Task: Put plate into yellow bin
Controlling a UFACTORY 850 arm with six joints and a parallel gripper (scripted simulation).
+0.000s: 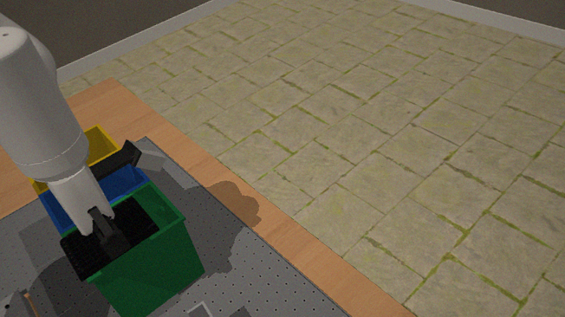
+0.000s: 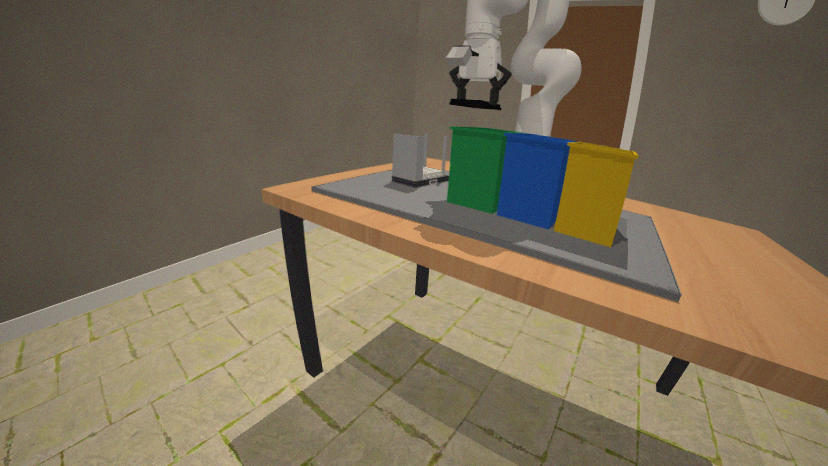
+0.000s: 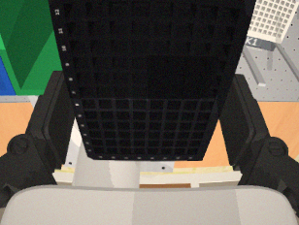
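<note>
Now: hand 31 cm to the right of the yellow bin, 16 cm above it and 7 cm short of it. Also, from my hand: green bin (16 cm below, 6 cm to the left, 4 cm ahead); blue bin (19 cm to the left, 16 cm below, 5 cm ahead); black 96-well plate (1 cm below).
</note>
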